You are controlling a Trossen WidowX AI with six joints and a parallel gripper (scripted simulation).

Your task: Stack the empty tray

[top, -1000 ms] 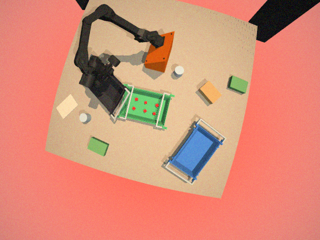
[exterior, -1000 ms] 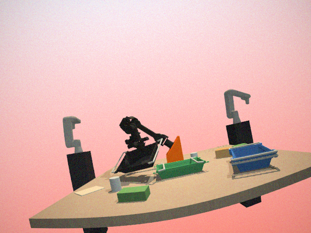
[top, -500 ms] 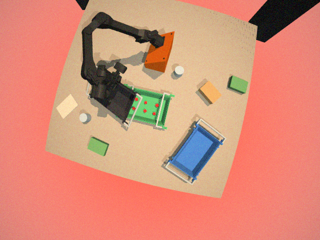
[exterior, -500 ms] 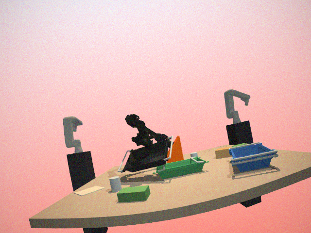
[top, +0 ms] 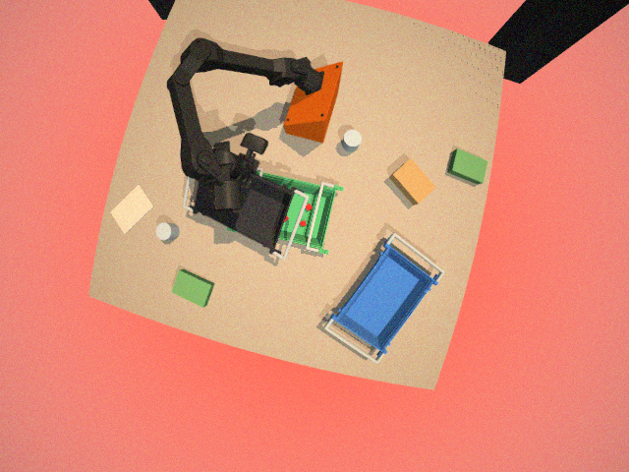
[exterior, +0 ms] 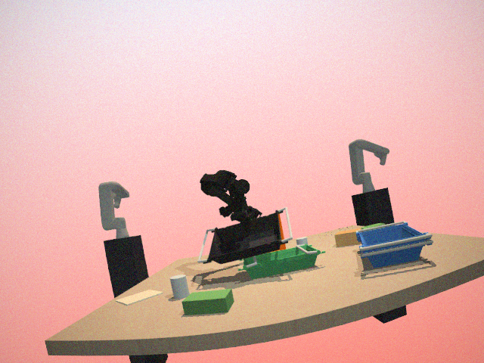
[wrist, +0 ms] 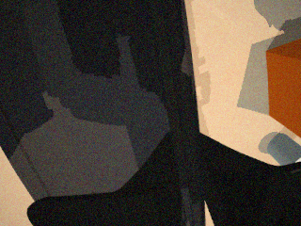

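Now: gripper tip 80 mm short of the black tray and 20 mm to the left of it. Also, from my gripper tip: cream card 450 mm to the right, 160 mm below, 150 mm ahead; orange block 470 mm to the left, 130 mm below, 80 mm behind.
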